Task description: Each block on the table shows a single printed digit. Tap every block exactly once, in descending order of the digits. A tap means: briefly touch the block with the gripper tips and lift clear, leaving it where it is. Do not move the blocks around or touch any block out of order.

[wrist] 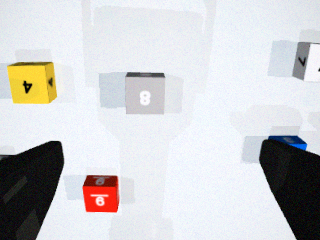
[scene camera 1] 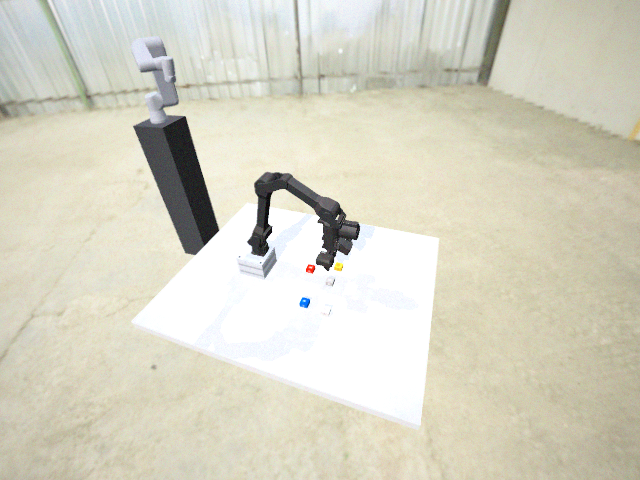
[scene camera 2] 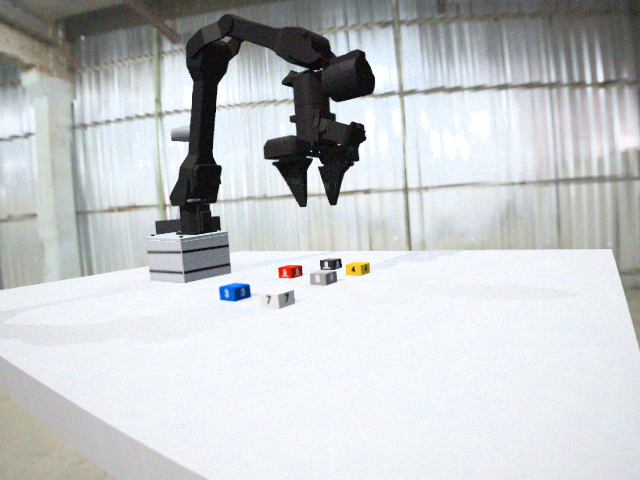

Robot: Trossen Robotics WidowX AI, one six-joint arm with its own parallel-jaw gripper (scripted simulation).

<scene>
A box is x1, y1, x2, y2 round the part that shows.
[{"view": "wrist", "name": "my gripper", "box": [0, 140, 319, 239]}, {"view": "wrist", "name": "red block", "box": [83, 175, 118, 211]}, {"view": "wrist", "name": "yellow block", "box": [8, 61, 56, 103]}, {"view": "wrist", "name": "grey block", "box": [125, 72, 164, 114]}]
</scene>
